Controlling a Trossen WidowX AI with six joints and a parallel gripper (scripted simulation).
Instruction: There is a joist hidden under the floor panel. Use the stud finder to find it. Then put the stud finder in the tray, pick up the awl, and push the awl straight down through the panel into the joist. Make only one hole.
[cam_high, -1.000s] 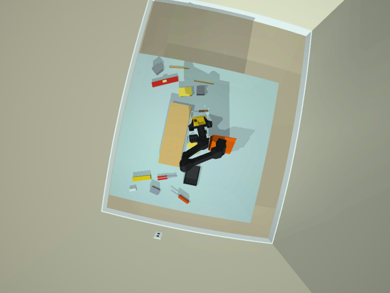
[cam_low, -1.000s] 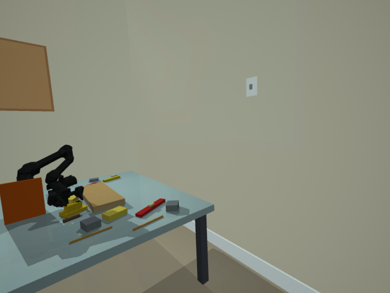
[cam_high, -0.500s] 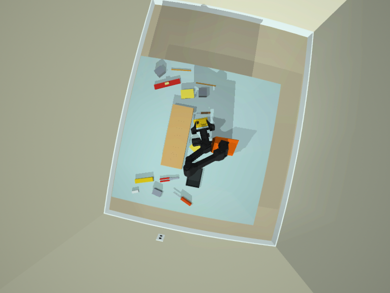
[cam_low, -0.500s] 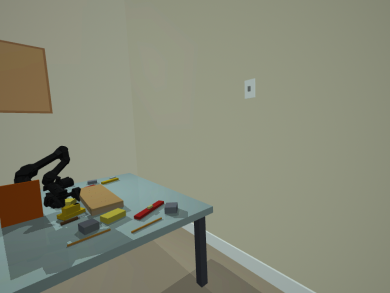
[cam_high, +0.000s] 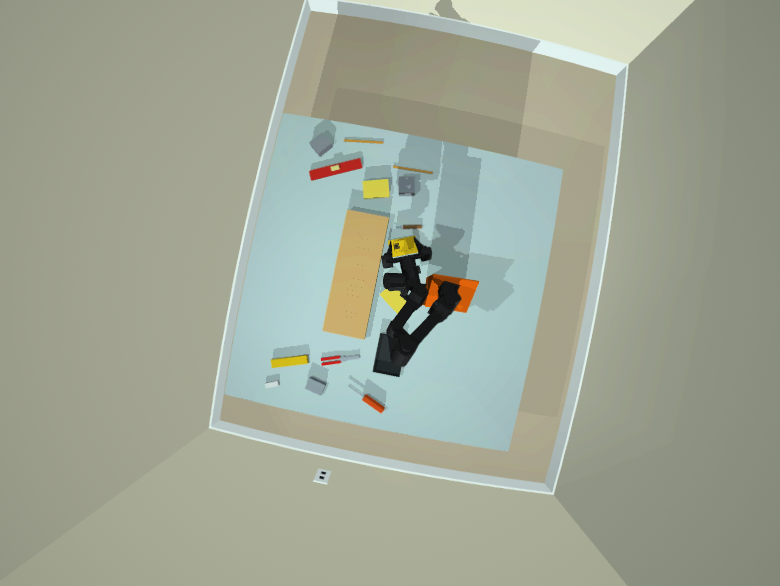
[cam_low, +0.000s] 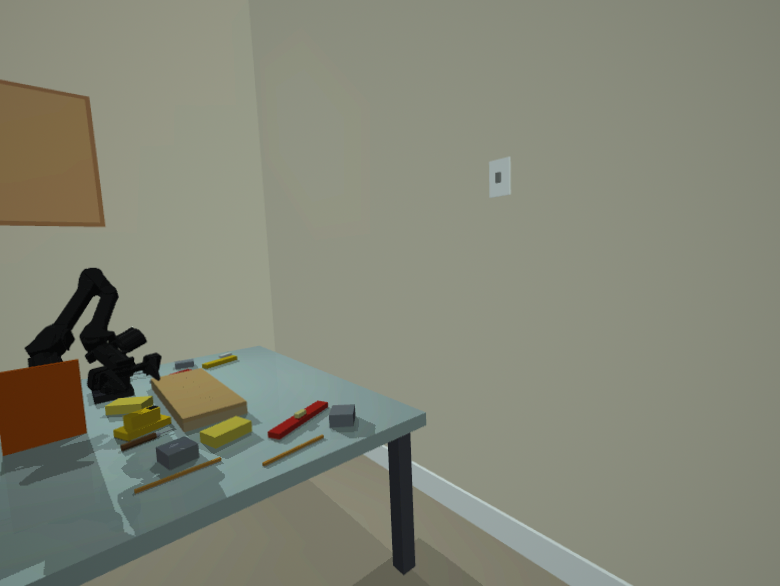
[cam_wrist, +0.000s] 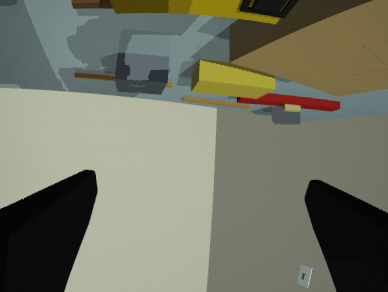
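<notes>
The yellow stud finder is 10 mm to the left of my gripper tip and 90 mm below it. From my gripper tip the other things lie so: awl: 10 mm ahead, 80 mm to the right, 130 mm below; then red level: 370 mm ahead, 240 mm to the right, 120 mm below; then dark tray: 80 mm behind, 470 mm to the left, 120 mm below.
</notes>
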